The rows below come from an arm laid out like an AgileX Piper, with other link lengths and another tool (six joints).
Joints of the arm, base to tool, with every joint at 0 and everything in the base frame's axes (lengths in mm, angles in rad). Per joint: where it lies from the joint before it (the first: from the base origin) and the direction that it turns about. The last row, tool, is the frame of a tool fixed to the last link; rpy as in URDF.
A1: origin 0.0 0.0 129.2 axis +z
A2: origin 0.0 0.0 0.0 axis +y
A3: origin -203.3 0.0 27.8 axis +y
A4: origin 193.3 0.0 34.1 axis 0.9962 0 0.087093
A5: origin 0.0 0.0 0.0 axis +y
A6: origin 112.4 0.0 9.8 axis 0.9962 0 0.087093
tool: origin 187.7 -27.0 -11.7 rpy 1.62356 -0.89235 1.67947
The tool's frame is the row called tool.
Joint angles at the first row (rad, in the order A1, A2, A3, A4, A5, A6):
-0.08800, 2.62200, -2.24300, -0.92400, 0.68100, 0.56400
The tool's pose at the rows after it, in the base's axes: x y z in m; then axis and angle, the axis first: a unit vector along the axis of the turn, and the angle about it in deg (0 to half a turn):
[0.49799, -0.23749, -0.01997, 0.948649, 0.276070, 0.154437, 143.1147]
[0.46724, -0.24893, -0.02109, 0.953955, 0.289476, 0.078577, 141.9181]
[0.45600, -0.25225, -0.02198, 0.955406, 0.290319, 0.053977, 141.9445]
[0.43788, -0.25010, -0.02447, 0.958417, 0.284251, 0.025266, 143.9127]
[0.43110, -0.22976, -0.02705, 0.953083, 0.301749, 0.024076, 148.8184]
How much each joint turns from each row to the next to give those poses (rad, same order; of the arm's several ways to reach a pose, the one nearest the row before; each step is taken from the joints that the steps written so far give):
0.00599, -0.00001, 0.00003, 0.00998, 0.11798, -0.02498
0.00600, -0.00002, 0.00002, 0.00401, 0.12000, -0.09101
0.00000, 0.00000, 0.00003, 0.00598, 0.03998, -0.02697
0.00002, -0.01993, 0.00984, 0.04805, 0.06007, -0.04507
0.00500, -0.08002, 0.07403, 0.10599, -0.00201, -0.08098

